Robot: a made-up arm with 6 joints.
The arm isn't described. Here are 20 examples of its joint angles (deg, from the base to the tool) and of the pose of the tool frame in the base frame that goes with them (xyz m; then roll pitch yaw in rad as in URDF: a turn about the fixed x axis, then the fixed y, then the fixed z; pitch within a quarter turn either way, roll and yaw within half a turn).
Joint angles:
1: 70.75 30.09 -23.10 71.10 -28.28 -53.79
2: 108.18 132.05 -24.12 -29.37 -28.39 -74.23
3: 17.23 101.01 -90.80 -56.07 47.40 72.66
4: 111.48 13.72 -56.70 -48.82 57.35 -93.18
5: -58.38 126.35 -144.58 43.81 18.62 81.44
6: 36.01 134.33 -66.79 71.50 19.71 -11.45
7: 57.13 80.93 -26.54 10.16 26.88 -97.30
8: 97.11 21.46 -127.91 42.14 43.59 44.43
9: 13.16 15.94 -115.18 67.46 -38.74 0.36
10: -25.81 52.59 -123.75 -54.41 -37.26 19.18
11: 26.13 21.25 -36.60 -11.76 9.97 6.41
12: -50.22 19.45 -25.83 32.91 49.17 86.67
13: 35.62 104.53 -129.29 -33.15 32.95 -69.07
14: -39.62 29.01 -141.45 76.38 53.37 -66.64
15: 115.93 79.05 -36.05 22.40 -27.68 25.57
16: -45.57 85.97 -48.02 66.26 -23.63 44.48
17: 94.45 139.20 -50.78 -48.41 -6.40 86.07
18: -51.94 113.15 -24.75 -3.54 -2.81 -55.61
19: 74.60 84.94 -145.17 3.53 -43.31 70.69
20: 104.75 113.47 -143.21 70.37 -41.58 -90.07
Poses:
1: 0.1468 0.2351 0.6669 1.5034 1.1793 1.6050
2: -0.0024 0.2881 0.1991 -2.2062 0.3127 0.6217
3: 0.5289 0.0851 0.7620 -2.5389 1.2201 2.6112
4: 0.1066 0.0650 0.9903 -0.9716 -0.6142 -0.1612
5: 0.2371 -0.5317 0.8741 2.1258 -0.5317 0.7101
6: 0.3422 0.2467 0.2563 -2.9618 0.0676 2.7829
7: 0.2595 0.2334 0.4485 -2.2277 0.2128 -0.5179
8: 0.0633 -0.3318 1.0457 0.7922 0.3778 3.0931
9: -0.3480 -0.1500 1.0563 0.3236 -0.8890 1.6435
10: -0.1364 0.0098 1.1990 0.2702 -0.5390 -0.8982
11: 0.1887 0.0113 0.8430 0.3177 1.2261 0.0732
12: 0.0608 -0.1716 0.7400 2.8805 -0.4057 0.7547
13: 0.4395 0.1885 1.0079 -0.9104 -0.1634 -1.1127
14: -0.3125 0.2304 1.0607 -0.2565 -0.2669 -0.5852
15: -0.1198 0.4293 0.5395 2.3896 0.8535 -2.8457
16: 0.2249 -0.3529 0.5525 2.6216 -0.0800 0.1882
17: 0.0033 0.4108 0.1945 -2.6626 0.2420 -2.1480
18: 0.0434 -0.2713 0.2808 -2.3341 0.2205 -2.9569
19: 0.0910 0.1342 1.1939 0.3586 -0.2734 2.6179
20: -0.0454 0.5582 0.9570 0.8634 0.7569 1.1725
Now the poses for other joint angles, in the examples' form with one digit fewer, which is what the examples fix.
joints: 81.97 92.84 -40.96 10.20 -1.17 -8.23
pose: 0.131 0.415 0.455 -2.477 0.913 -1.713
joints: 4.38 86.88 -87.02 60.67 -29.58 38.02
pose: 0.473 -0.029 0.840 1.932 -0.251 1.110
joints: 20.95 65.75 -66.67 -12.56 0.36 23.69
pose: 0.377 0.074 0.860 1.265 1.284 0.963
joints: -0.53 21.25 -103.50 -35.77 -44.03 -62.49
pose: -0.344 -0.067 1.093 1.365 -0.428 -1.952
